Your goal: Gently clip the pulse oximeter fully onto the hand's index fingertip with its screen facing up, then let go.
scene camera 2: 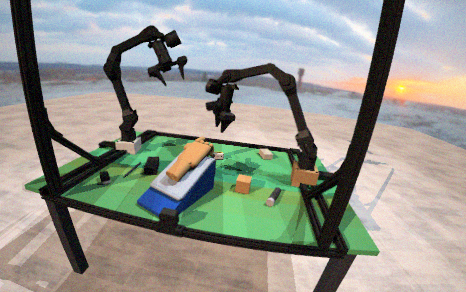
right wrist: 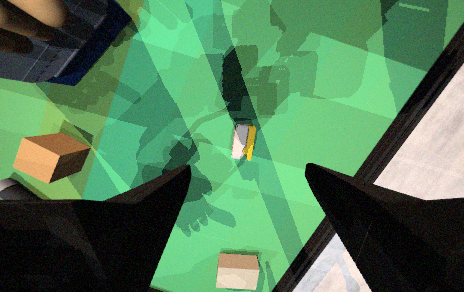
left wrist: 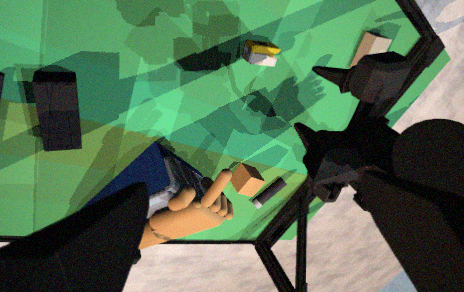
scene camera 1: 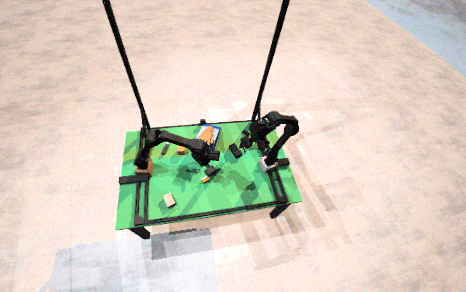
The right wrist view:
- my right gripper
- pulse oximeter
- tan cube: on the table
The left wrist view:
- my left gripper
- my right gripper
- pulse oximeter
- tan cube
